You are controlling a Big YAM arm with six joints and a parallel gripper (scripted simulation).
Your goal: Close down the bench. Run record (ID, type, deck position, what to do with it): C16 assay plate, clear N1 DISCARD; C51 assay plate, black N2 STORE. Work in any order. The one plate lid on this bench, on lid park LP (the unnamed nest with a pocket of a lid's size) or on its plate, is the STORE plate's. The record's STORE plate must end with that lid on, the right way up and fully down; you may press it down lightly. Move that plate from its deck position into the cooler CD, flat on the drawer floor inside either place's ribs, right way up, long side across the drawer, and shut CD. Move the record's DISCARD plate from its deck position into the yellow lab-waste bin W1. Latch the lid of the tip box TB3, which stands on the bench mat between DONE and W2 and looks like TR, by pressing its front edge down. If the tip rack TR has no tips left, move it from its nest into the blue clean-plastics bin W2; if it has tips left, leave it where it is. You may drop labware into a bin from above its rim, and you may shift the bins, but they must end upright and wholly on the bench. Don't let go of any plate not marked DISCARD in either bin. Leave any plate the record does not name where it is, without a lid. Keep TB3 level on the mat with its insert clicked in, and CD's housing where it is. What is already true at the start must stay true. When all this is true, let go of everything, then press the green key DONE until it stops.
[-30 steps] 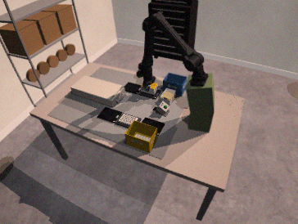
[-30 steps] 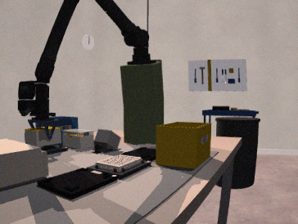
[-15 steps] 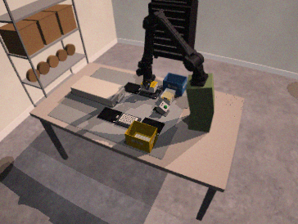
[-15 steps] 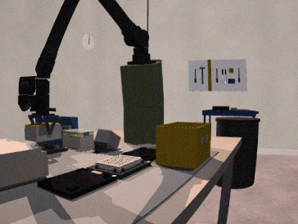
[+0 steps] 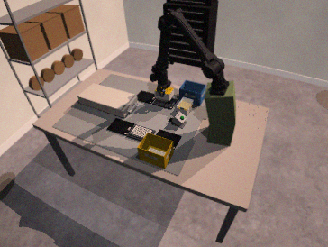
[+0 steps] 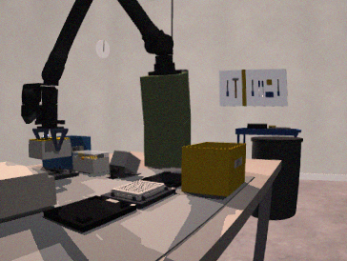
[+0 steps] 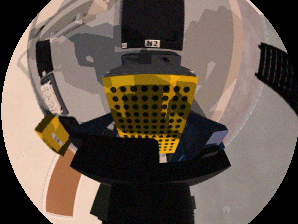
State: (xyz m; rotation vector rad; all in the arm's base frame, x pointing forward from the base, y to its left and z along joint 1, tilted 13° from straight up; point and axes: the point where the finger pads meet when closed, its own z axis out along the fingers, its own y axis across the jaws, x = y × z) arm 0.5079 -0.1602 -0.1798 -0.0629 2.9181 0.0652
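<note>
My hand is 18 cm past the blue bin W2, 14 cm to the left of it and 6 cm above it. From my hand the other things lie so: tip box TB3 (18 cm behind, 6 cm below, 1 cm to the left); then black nest N2 (18 cm ahead, 9 cm below); then yellow-topped tip rack TR (1 cm to the right, 1 cm behind, 1 cm above).
</note>
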